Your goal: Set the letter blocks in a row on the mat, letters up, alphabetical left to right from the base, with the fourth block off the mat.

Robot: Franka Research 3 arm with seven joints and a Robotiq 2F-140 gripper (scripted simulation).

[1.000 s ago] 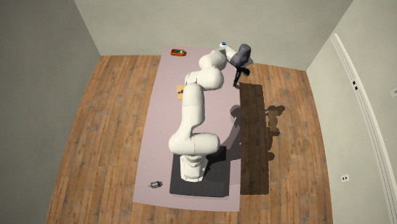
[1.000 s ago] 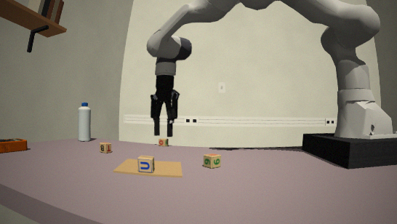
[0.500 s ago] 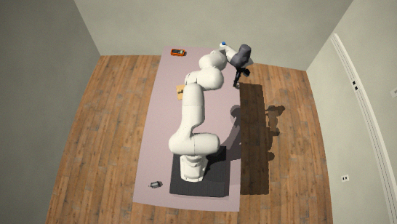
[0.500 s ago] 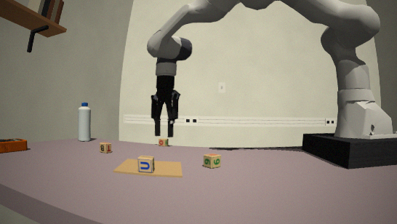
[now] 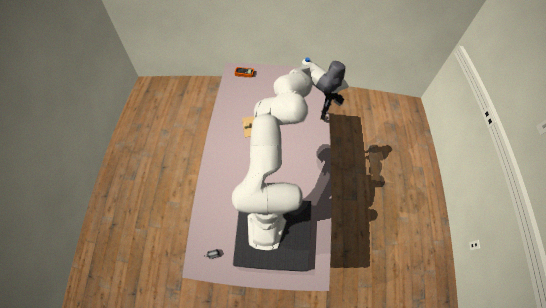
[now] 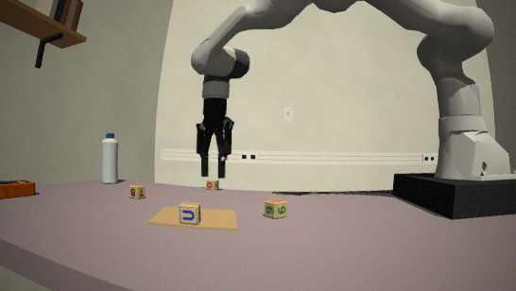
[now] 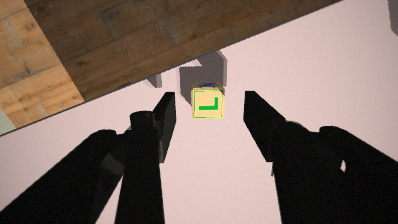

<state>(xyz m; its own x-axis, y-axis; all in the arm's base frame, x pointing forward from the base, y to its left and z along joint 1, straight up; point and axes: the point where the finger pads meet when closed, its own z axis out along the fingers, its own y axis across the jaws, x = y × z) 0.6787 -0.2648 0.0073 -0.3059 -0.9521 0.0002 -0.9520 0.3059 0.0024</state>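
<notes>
My hand is 410 mm to the right of the tan mat, 110 mm past it and 70 mm above it. The rest, counted from my hand: small dark object (890 mm behind, 510 mm to the left, 50 mm below); white bottle (350 mm ahead, 130 mm to the left, 10 mm above); block (300 mm to the left, 90 mm ahead, 50 mm below).
</notes>
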